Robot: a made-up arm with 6 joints.
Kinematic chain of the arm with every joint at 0, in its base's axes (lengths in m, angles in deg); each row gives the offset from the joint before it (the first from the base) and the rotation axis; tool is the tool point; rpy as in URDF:
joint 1: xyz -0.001 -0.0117 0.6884 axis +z
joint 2: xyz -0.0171 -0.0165 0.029 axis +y
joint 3: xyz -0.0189 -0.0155 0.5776 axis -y
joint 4: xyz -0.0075 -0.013 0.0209 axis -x
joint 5: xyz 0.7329 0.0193 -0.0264 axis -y
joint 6: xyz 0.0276 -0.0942 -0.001 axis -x
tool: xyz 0.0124 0.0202 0.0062 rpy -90 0 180
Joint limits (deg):
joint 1: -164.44..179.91
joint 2: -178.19..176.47
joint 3: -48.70..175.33
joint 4: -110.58..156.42
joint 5: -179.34..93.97
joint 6: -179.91..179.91
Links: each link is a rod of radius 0.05 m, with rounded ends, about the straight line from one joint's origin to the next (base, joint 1, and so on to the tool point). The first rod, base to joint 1, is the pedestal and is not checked.
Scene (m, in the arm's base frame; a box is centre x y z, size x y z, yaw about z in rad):
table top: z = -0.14
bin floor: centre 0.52 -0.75 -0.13 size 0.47 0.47 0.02 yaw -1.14
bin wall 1: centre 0.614 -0.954 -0 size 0.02 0.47 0.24 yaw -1.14
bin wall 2: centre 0.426 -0.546 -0 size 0.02 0.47 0.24 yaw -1.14
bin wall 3: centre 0.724 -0.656 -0 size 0.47 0.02 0.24 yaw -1.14
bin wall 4: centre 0.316 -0.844 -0 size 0.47 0.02 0.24 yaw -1.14
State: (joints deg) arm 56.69 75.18 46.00 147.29 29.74 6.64
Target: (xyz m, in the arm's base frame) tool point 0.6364 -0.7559 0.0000
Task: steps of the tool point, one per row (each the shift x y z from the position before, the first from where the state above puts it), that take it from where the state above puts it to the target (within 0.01 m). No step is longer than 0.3 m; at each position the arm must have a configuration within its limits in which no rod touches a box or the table.
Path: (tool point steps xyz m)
1: 0.2005 -0.1967 -0.0434
2: 0.1447 -0.2349 -0.0420
3: 0.0823 -0.2575 -0.0403
4: 0.0175 -0.2632 -0.0384
5: -0.0453 -0.2531 -0.0365
6: -0.1022 -0.2279 -0.0344
7: -0.1496 -0.1904 -0.0323
8: -0.1847 -0.1433 -0.0296
9: 0.0089 -0.0104 -0.1309
10: -0.0090 0.0104 -0.1326

